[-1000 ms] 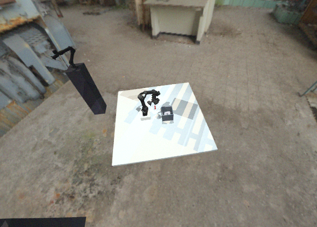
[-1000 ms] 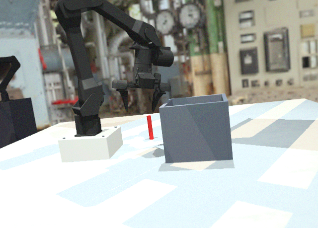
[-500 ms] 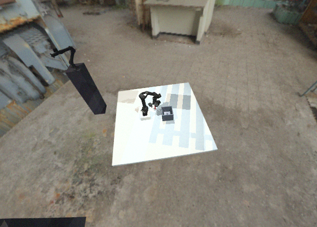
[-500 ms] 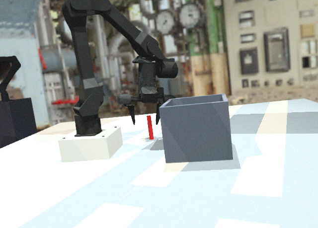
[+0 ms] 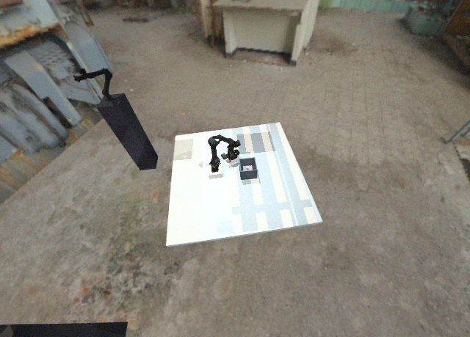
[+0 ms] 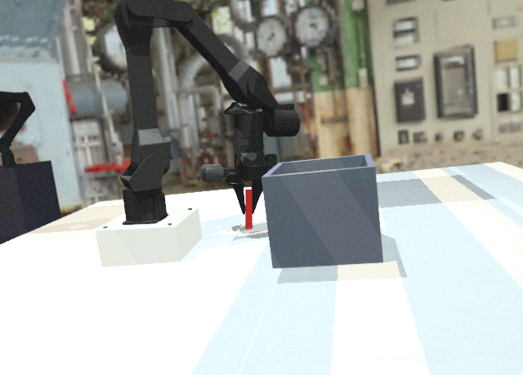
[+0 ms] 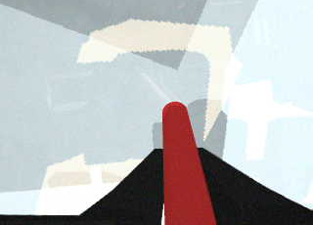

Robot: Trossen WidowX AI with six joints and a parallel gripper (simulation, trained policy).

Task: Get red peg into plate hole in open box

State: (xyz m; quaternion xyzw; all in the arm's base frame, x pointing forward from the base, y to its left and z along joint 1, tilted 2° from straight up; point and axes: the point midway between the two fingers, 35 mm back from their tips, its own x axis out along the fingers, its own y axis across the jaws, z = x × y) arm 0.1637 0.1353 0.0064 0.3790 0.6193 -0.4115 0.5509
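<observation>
Now: gripper tip 160 mm short of the plate, 170 mm to the left of it and 20 mm below it. The rest, counted from my gripper tip: red peg: 10 mm to the right, 10 mm above.
</observation>
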